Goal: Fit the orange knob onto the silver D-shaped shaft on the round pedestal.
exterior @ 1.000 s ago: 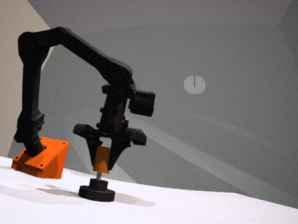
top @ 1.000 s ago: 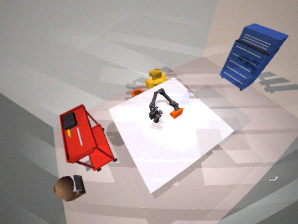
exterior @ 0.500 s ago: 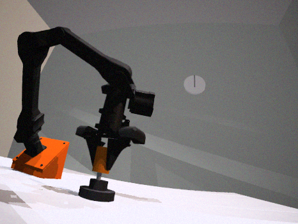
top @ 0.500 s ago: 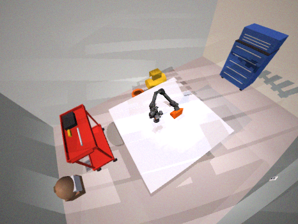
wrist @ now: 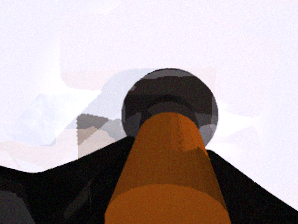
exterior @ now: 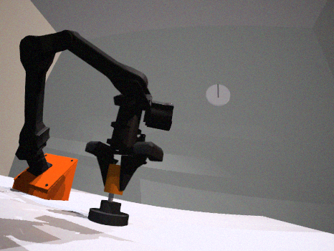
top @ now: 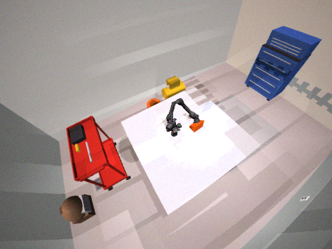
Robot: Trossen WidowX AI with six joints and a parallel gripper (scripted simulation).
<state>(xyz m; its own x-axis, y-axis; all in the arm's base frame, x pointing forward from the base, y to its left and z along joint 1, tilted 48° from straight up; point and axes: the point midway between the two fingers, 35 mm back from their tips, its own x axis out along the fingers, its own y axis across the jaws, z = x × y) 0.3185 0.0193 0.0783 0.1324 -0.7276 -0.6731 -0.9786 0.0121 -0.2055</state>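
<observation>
The orange knob is 3 cm above my gripper tip. The rest, counted from my gripper tip: round black pedestal: 4 cm below.
</observation>
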